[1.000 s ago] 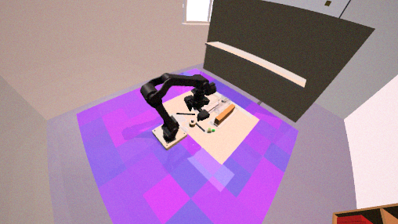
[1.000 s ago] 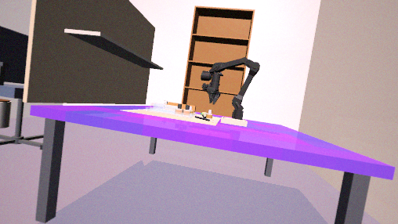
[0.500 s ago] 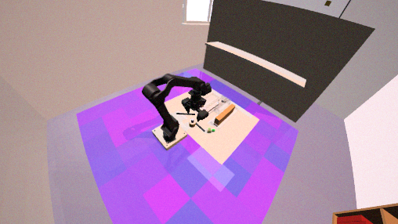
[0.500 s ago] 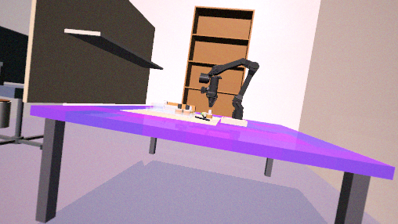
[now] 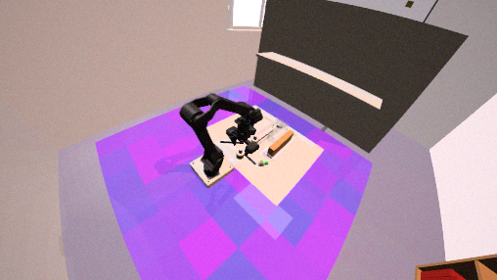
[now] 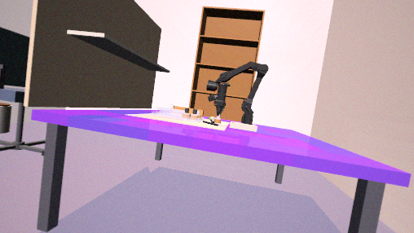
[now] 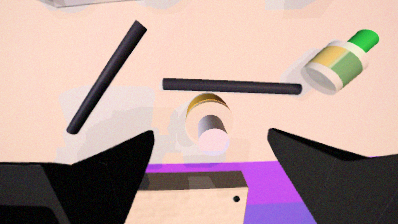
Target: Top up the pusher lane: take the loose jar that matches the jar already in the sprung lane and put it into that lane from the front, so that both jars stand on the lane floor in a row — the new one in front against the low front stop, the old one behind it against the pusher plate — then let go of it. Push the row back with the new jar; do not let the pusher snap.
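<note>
My gripper tip is 20 cm short of the cream mat, 5 cm above it and 3 cm to the right of it.
</note>
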